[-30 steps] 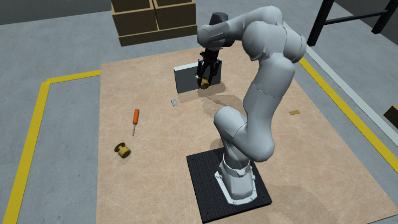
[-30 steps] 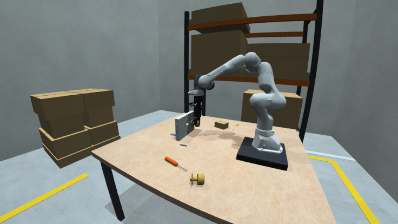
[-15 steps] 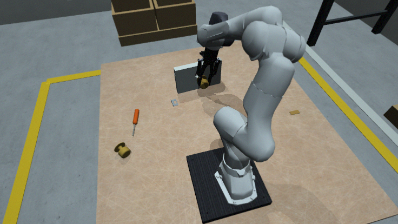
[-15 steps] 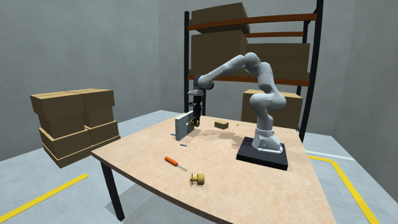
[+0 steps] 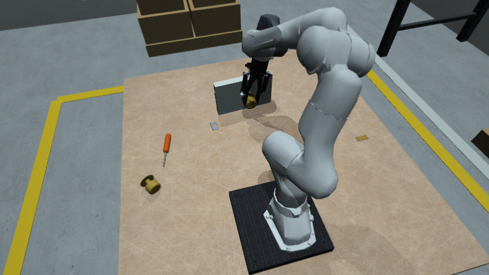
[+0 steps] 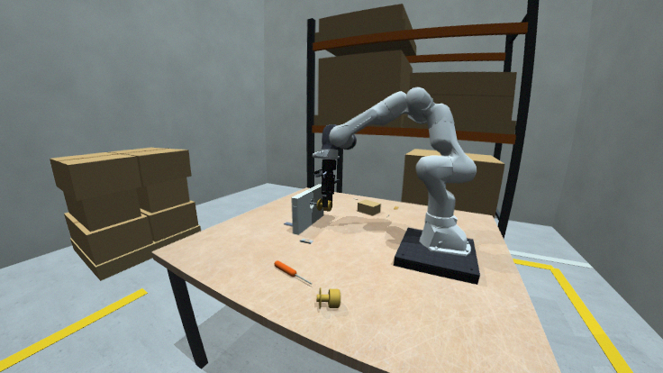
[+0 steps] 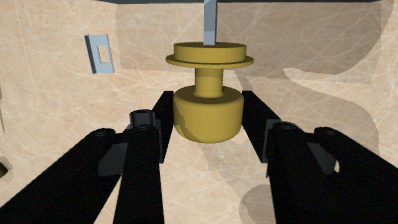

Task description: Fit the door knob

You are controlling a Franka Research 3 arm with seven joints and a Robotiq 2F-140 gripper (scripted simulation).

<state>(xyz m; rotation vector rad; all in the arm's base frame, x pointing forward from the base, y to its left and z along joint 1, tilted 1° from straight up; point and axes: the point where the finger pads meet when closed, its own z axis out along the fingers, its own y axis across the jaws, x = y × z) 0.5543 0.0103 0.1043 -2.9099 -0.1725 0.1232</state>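
Right now the grey door panel is 10 cm ahead of my hand, 2 cm to the left of it and 4 cm below it. Also, from my hand: tan block (11 cm behind, 33 cm to the right, 12 cm below); brass knob (30 cm behind, 52 cm to the left, 12 cm below); orange screwdriver (11 cm behind, 45 cm to the left, 13 cm below).
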